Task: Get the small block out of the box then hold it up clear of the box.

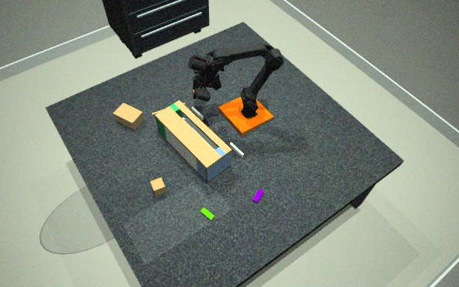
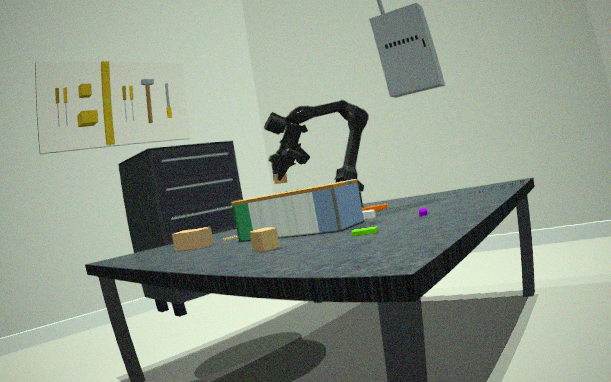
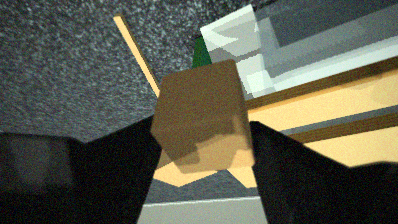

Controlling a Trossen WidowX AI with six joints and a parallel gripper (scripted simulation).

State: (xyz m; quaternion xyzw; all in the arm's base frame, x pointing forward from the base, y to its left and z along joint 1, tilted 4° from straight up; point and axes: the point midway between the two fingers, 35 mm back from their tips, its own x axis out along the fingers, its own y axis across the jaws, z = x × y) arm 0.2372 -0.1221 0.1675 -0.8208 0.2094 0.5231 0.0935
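Right now the tan block is 10 mm behind my gripper tip, 10 mm to the left of it and 10 mm above it. The rest, counted from my gripper tip: thin tan stick (90 mm ahead, 130 mm to the right, 170 mm below); then long box (70 mm ahead, 150 mm to the left, 110 mm below).
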